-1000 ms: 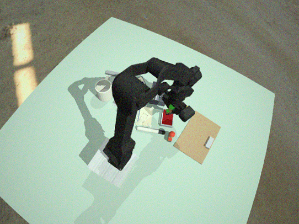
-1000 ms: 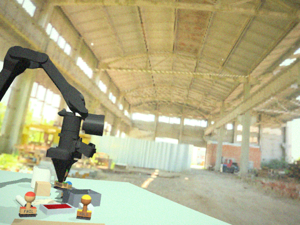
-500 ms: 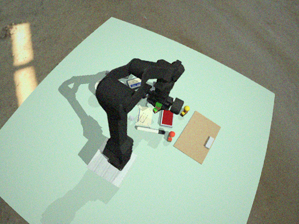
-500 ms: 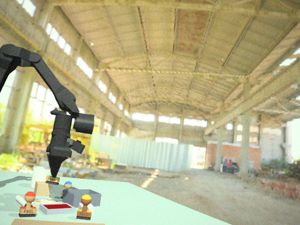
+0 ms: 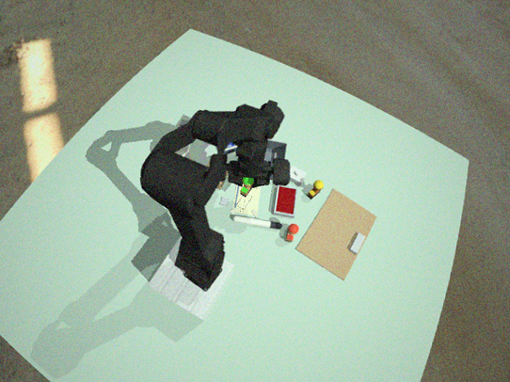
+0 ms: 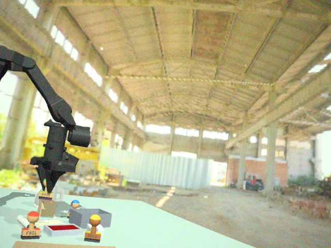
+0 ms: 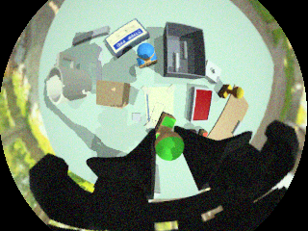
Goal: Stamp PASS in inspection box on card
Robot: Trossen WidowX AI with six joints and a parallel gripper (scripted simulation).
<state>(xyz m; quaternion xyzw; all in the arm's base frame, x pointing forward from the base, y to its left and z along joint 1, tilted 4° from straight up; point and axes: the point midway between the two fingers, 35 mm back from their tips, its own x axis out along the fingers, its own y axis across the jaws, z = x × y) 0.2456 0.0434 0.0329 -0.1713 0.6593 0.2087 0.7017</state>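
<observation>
Now: gripper tip 10 cm short of the blue-knob stamp, 7 cm to the right of it and 7 cm above it. Also, from my gripper tip: PASS stamp right at my gripper tip; cardboard box 11 cm to the left, 7 cm below; marker 3 cm behind, 8 cm to the right, 8 cm below.
</observation>
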